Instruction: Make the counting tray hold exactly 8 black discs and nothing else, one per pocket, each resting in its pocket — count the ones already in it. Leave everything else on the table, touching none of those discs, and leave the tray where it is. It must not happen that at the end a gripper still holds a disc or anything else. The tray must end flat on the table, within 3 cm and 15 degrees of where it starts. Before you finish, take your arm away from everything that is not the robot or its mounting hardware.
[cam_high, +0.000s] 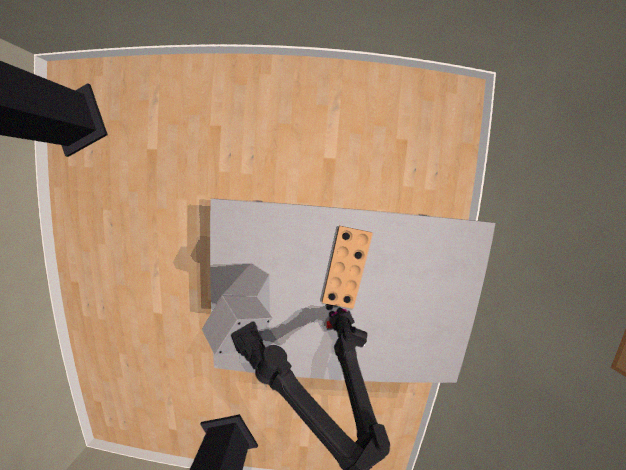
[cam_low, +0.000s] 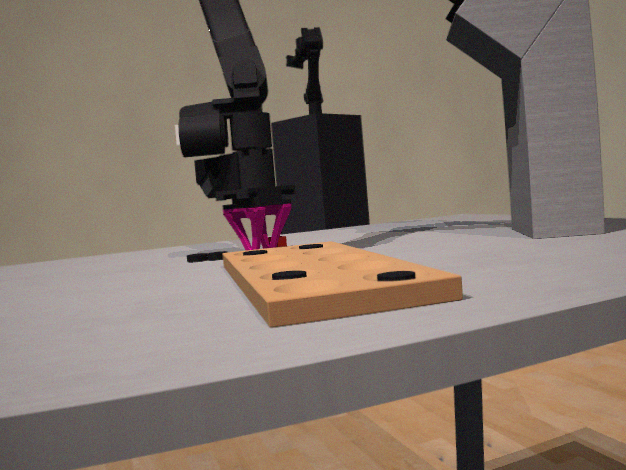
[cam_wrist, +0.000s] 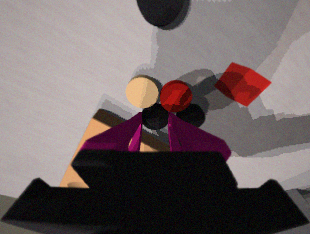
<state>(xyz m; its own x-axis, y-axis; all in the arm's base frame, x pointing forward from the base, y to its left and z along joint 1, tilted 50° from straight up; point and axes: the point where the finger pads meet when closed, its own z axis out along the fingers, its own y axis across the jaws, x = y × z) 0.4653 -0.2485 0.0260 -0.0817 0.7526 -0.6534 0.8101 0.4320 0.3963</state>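
The red disc lies 2 cm behind my hand, 3 cm to the right of it and 1 cm below it. From my hand the other things lie so: tan disc: 2 cm ahead, 3 cm to the right, 1 cm below; then wooden counting tray: 10 cm ahead, 20 cm to the left; then red cube: 7 cm behind, 5 cm to the right.
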